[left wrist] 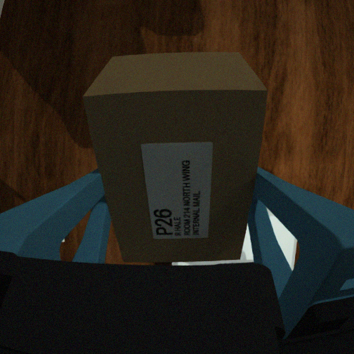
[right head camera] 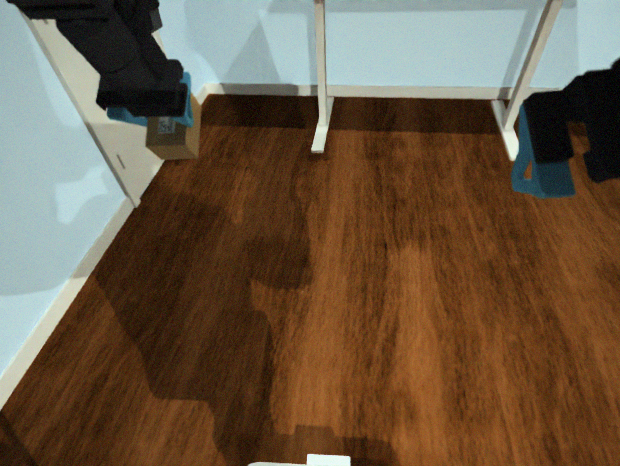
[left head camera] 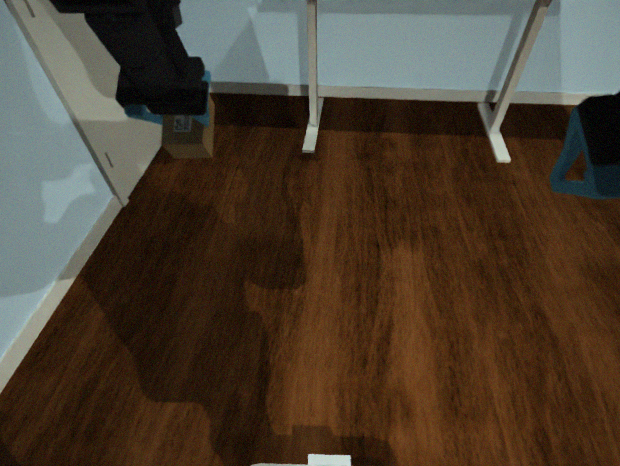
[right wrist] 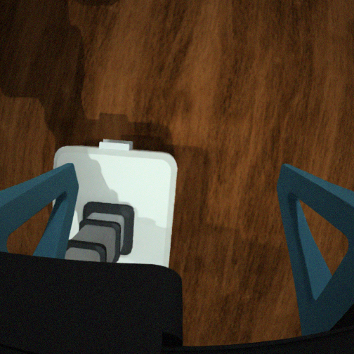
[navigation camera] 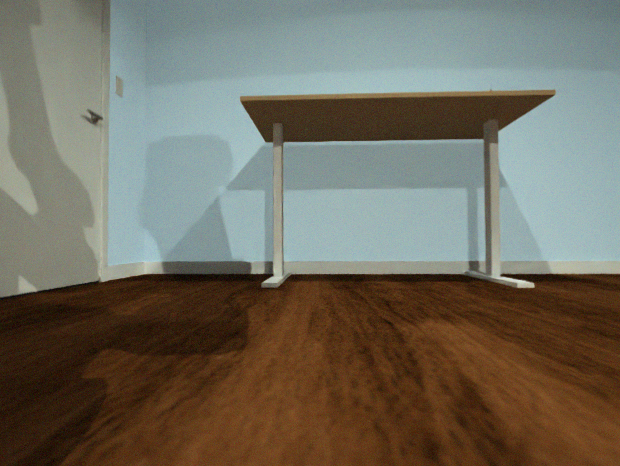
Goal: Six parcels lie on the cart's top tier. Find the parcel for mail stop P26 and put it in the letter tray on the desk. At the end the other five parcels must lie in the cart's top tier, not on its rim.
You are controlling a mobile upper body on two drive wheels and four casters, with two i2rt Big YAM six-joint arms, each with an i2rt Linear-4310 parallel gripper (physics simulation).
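Frame: origin at the left arm's base, x ahead, y left, z up, level; millimetres.
Where they show: left gripper, fingertip midpoint: (right head camera: 172,123) (left head camera: 187,122); right gripper, fingertip midpoint: (right head camera: 574,177) (left head camera: 610,179).
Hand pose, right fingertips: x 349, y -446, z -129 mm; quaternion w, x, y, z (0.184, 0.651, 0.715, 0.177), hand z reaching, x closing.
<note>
After its pixels a point has its place.
A brown box parcel (left head camera: 187,142) {x 545, y -8, z -226 mm} (right head camera: 172,142) {x 547, y -10, z -224 mm} (left wrist: 180,120) bears a white label that reads P26, R Hale, Room 214 North Wing. My left gripper (left wrist: 178,175) is shut on this parcel and holds it up in the air, at the upper left of both head views. My right gripper (right wrist: 177,174) is open, with no parcel between its fingers; it also shows at the right of the right head view (right head camera: 543,187) {x 283, y -381, z -82 mm}. The desk (navigation camera: 375,117) {x 2355, y -680, z -485 mm} stands against the wall in the navigation view. Its top surface is not visible there. The letter tray, the cart and the other five parcels do not show.
The desk's white legs (left head camera: 313,65) {x 2462, y -133, z -965 mm} (right head camera: 321,65) {x 2463, y -129, z -966 mm} (navigation camera: 278,200) {x 2463, y -130, z -942 mm} stand on feet on the brown wood floor (navigation camera: 350,375) {x 952, y -320, z -1410 mm}. A pale door (navigation camera: 55,150) {x 2112, y 921, z -741 mm} (left head camera: 85,100) {x 1755, y 953, z -813 mm} is at the left, beside the blue wall. The robot's white base (right wrist: 145,185) shows in the right wrist view.
</note>
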